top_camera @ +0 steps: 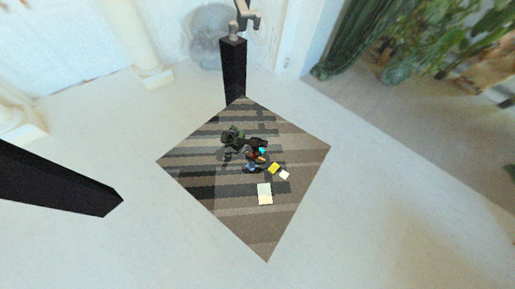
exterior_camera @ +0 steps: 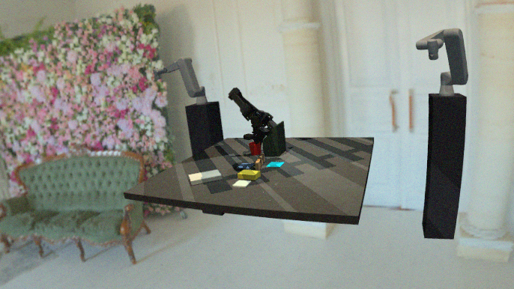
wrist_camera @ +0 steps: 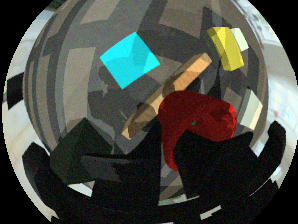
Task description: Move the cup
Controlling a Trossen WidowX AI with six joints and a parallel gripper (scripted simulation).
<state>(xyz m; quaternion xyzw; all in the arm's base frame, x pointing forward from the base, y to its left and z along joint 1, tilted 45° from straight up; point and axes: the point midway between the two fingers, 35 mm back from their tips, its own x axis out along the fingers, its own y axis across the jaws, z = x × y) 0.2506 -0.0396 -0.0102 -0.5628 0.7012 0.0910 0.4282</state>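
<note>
Now: gripper tip 120 mm above the cyan pad and 100 mm to the right of it. Round my gripper tip: pale blue pad 120 mm below, 90 mm to the right, 40 mm ahead; then red cup 30 mm ahead, 20 mm to the right; then wooden bar 90 mm below, 20 mm ahead.
</note>
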